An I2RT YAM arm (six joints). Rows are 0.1 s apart.
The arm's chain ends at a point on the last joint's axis. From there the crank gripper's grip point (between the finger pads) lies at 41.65 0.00 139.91 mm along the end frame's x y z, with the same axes.
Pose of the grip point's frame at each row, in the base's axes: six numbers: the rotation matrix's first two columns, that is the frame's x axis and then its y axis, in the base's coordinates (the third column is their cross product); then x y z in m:
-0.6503, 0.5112, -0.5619, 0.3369, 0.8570, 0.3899, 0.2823, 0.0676, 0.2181
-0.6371, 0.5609, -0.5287, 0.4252, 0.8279, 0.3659, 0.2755, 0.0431, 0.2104
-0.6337, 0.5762, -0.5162, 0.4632, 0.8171, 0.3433, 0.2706, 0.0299, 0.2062
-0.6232, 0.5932, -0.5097, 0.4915, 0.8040, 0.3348, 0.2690, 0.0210, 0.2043
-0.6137, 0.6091, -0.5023, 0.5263, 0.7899, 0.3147, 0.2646, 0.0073, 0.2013
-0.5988, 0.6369, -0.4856, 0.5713, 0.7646, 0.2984, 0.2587, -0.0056, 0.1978
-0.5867, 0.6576, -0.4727, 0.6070, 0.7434, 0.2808, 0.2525, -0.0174, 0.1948
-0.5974, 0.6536, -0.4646, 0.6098, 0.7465, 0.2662, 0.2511, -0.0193, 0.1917
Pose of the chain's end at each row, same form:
-0.6503, 0.5112, -0.5619, 0.3369, 0.8570, 0.3899, 0.2141, 0.0373, 0.3436
-0.6371, 0.5609, -0.5287, 0.4252, 0.8279, 0.3659, 0.2121, 0.0186, 0.3396
-0.6337, 0.5762, -0.5162, 0.4632, 0.8171, 0.3433, 0.2103, 0.0089, 0.3375
-0.6232, 0.5932, -0.5097, 0.4915, 0.8040, 0.3348, 0.2098, 0.0022, 0.3364
-0.6137, 0.6091, -0.5023, 0.5263, 0.7899, 0.3147, 0.2078, -0.0081, 0.3349
-0.5988, 0.6369, -0.4856, 0.5713, 0.7646, 0.2984, 0.2051, -0.0183, 0.3330
-0.5867, 0.6576, -0.4727, 0.6070, 0.7434, 0.2808, 0.2019, -0.0277, 0.3314
-0.5974, 0.6536, -0.4646, 0.6098, 0.7465, 0.2662, 0.2031, -0.0291, 0.3292

